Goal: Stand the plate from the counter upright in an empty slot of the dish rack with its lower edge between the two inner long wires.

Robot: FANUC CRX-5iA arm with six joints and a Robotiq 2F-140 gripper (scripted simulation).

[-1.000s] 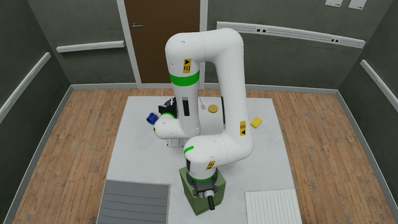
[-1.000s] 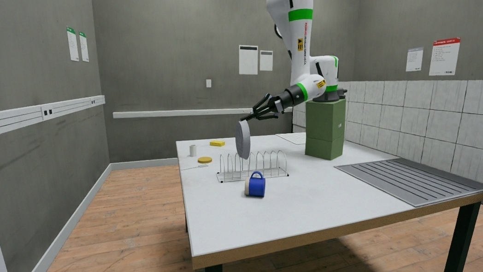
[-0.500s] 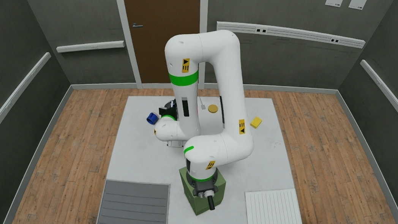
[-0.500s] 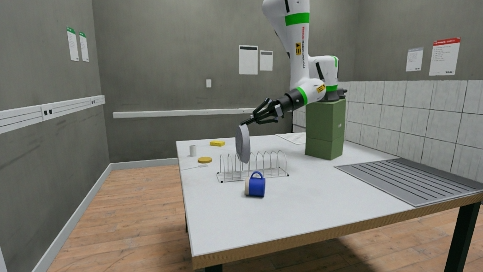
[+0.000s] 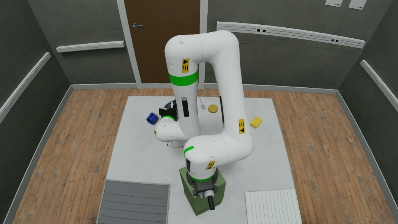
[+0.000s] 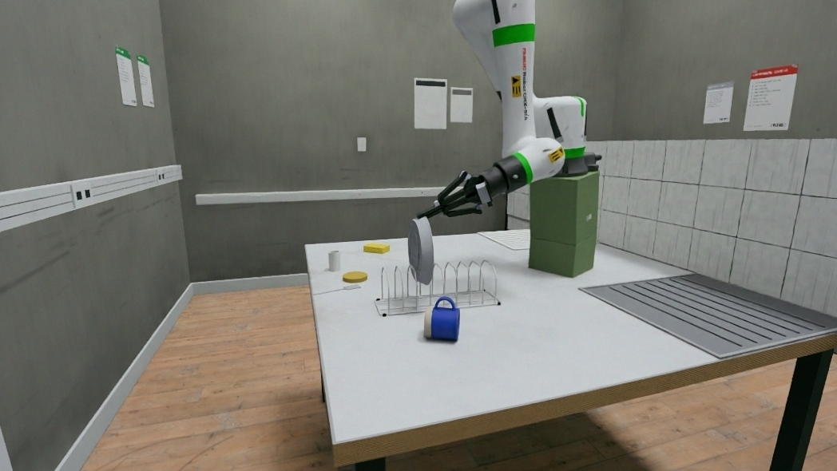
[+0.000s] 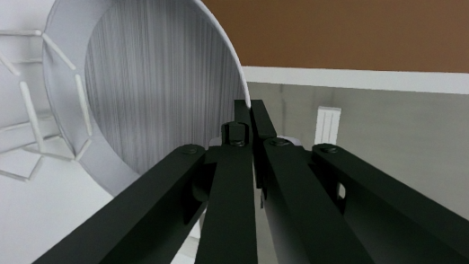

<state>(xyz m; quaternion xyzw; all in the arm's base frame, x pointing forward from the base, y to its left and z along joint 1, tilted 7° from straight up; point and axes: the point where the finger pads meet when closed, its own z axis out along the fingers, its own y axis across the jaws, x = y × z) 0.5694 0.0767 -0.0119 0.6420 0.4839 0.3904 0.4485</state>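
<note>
Now: hand 3 cm short of the grey plate, 1 cm to the left of it and 10 cm above it. Round my hand: yellow disc (11 cm ahead, 30 cm to the right, 24 cm below); white cup (15 cm ahead, 43 cm to the right, 24 cm below); grey ribbed mat (67 cm behind, 37 cm to the left, 25 cm below).
</note>
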